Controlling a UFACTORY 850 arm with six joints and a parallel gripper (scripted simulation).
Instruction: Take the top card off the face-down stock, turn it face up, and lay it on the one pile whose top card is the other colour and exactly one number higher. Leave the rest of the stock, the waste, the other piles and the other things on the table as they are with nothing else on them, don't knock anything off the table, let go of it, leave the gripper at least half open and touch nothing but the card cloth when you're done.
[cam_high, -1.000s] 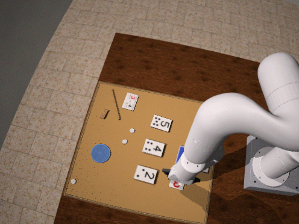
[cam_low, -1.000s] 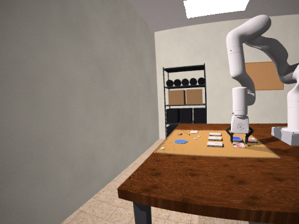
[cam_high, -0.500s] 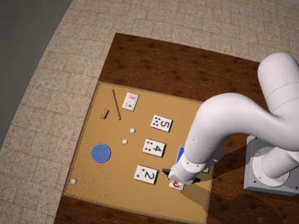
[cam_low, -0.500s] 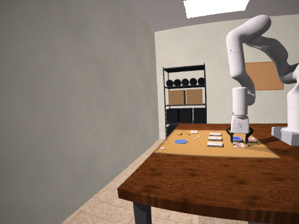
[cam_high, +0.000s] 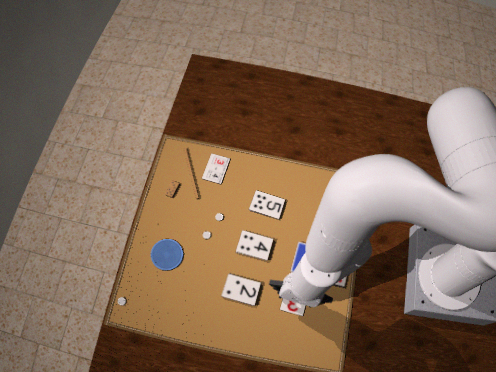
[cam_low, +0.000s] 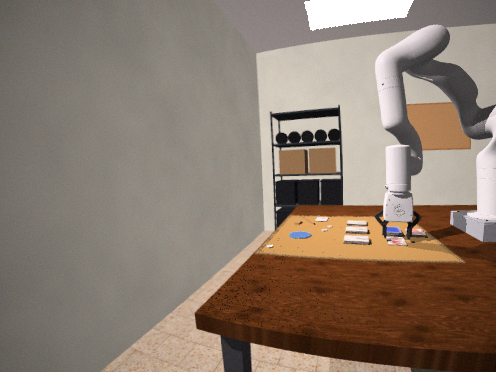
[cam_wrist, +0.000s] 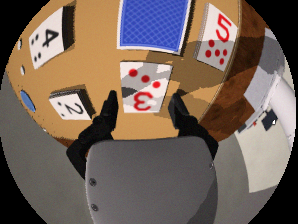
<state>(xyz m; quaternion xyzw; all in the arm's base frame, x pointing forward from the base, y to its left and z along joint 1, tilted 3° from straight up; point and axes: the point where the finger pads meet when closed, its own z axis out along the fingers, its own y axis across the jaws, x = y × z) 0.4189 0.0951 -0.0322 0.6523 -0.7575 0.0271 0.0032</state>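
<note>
The blue-backed card is 30 mm below my hand. Round my hand: tan card cloth 160 mm ahead, 120 mm to the right, 40 mm below.
</note>
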